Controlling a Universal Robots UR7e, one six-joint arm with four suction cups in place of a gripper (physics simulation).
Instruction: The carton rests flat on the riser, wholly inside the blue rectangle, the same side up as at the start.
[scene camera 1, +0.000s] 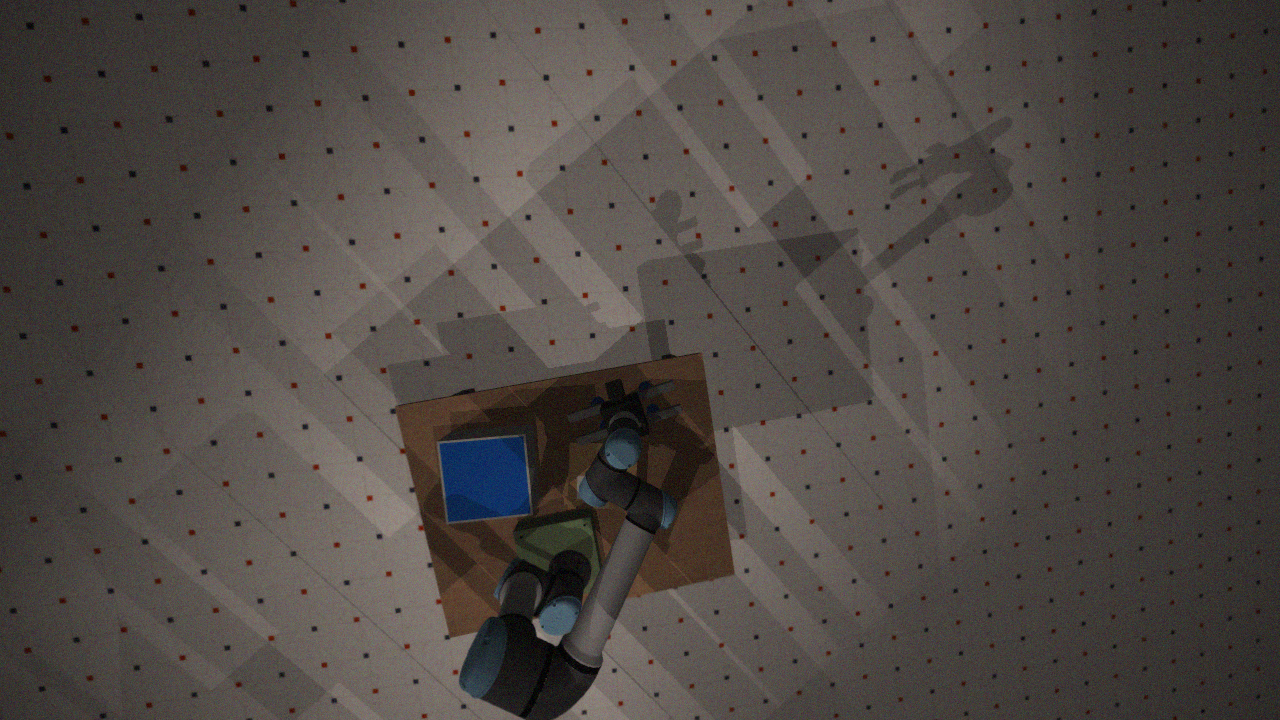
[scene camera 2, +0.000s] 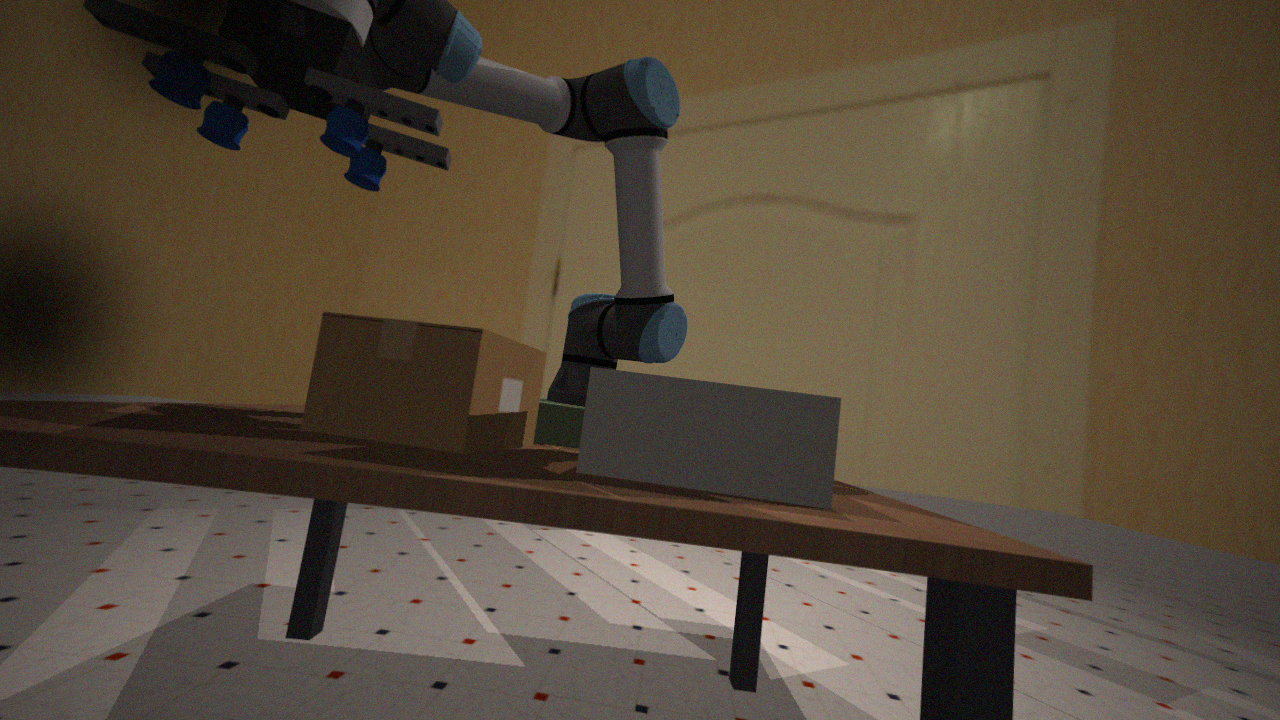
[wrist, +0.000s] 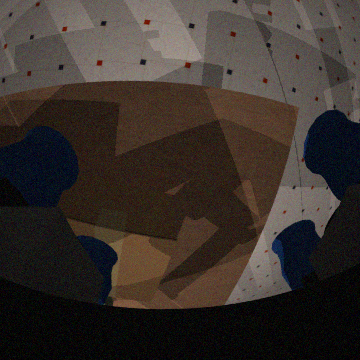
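Note:
The brown carton (scene camera 2: 389, 385) (wrist: 142, 260) rests flat on the table, beside the riser and apart from it. In scene camera 1 the arm covers much of it. A white label shows on its side in scene camera 2. The grey riser (scene camera 2: 707, 438) stands on the table, and the blue rectangle (scene camera 1: 486, 479) with a pale border is on its top, with nothing resting on it. My gripper (scene camera 1: 623, 410) (scene camera 2: 278, 125) (wrist: 192, 209) has four blue suction cups, is open and holds nothing. It hangs well above the carton's level, clear of it.
The wooden table (scene camera 1: 680, 555) (scene camera 2: 966, 541) (wrist: 260, 120) carries both boxes. A green block (scene camera 1: 559, 535) (scene camera 2: 560, 424) lies at the arm's base, near the riser. The arm (scene camera 1: 617, 573) (scene camera 2: 640, 214) reaches over the table. Shadows darken parts of the table top.

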